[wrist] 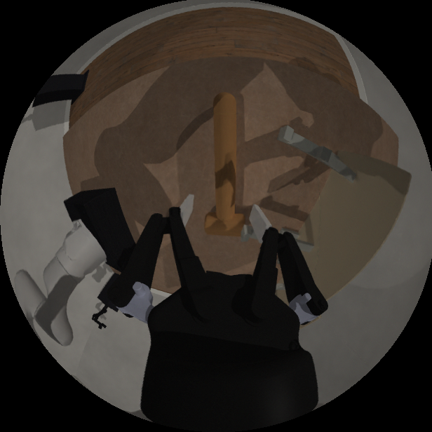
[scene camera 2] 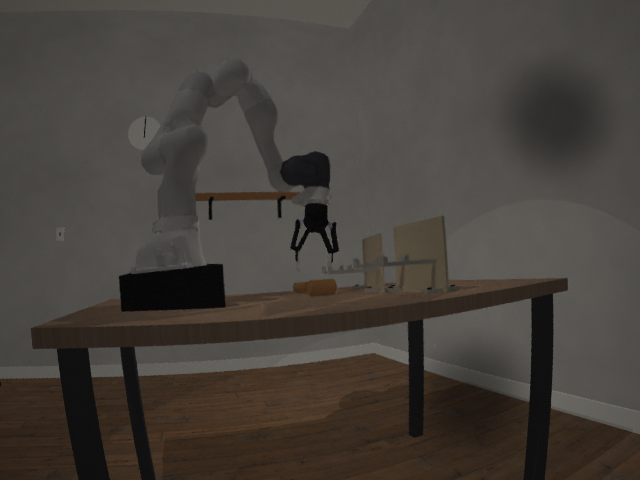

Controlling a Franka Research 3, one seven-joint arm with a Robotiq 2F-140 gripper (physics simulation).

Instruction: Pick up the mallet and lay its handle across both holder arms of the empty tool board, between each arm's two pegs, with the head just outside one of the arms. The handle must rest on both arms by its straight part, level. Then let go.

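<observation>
The orange mallet [scene camera 2: 322,287] [wrist: 225,145] lies flat on the table. In the wrist view its handle points up the picture and its head is at the near end. My gripper [scene camera 2: 313,264] [wrist: 222,206] is open and empty, above the mallet, with the fingertips on either side of the head in the wrist view. Grey holder arms with pegs stick out beside pale boards to the right; one arm [scene camera 2: 410,261] is by the larger board [scene camera 2: 419,253], and one arm [wrist: 318,151] shows by a board [wrist: 360,220] in the wrist view. The right finger partly hides another arm. Which board is the task's is unclear.
A smaller pale board [scene camera 2: 372,262] stands beside the larger one, with grey feet at their bases on the wooden table [scene camera 2: 248,333]. The robot's black base block [scene camera 2: 173,289] stands at the left. A wall shelf [scene camera 2: 242,196] hangs in the background.
</observation>
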